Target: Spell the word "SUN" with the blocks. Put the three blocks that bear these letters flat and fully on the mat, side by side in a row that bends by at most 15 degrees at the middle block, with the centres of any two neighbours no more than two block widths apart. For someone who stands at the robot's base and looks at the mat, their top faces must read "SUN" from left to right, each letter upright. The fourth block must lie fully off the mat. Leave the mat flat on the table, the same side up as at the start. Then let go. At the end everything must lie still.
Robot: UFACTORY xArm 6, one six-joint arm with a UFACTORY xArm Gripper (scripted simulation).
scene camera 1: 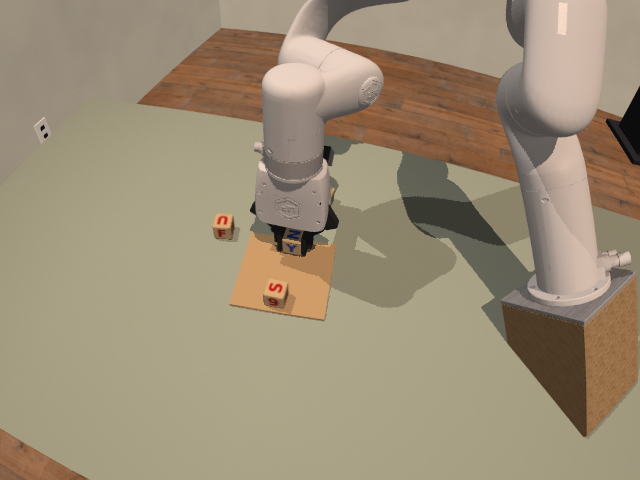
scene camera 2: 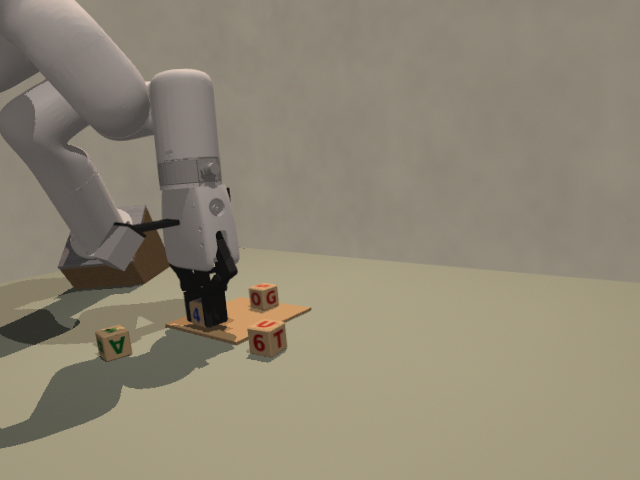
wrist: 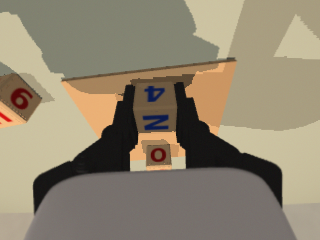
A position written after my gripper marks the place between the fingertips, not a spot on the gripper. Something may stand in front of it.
Note:
I see my gripper (scene camera 2: 207, 321) and a mat (scene camera 1: 308, 277).
The mat shows as well in scene camera 2 (scene camera 2: 240, 314) and in the wrist view (wrist: 96, 96). My gripper also shows in the wrist view (wrist: 155, 97).

